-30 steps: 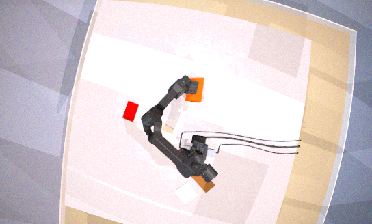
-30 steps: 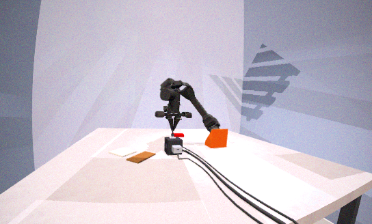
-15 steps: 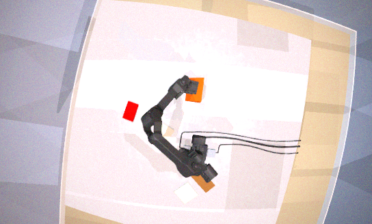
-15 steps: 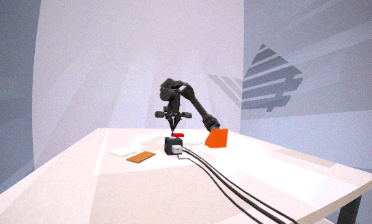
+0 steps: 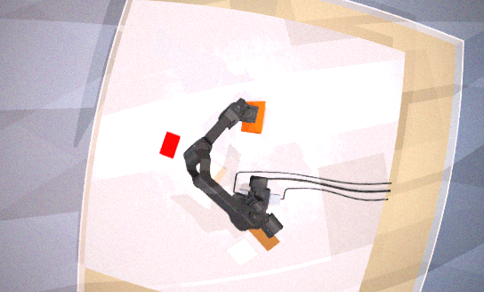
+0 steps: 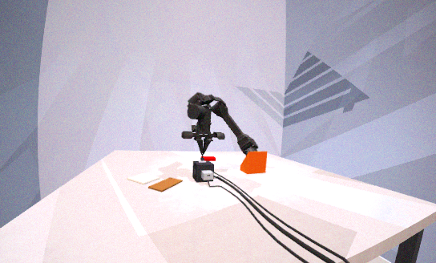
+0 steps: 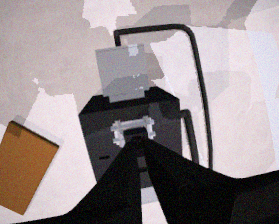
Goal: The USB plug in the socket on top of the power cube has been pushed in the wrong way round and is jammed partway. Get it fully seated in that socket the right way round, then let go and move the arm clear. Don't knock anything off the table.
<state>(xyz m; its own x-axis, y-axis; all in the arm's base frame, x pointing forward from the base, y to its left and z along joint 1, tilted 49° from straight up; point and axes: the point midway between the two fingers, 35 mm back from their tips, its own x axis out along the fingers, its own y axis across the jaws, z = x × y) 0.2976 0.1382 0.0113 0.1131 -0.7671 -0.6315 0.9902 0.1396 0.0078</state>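
The USB plug lies 2 cm below my gripper tip. The rest, counted from my gripper tip: red block 38 cm to the right, 12 cm behind, 10 cm below; then brown tile 16 cm ahead, 10 cm below, 8 cm to the left.
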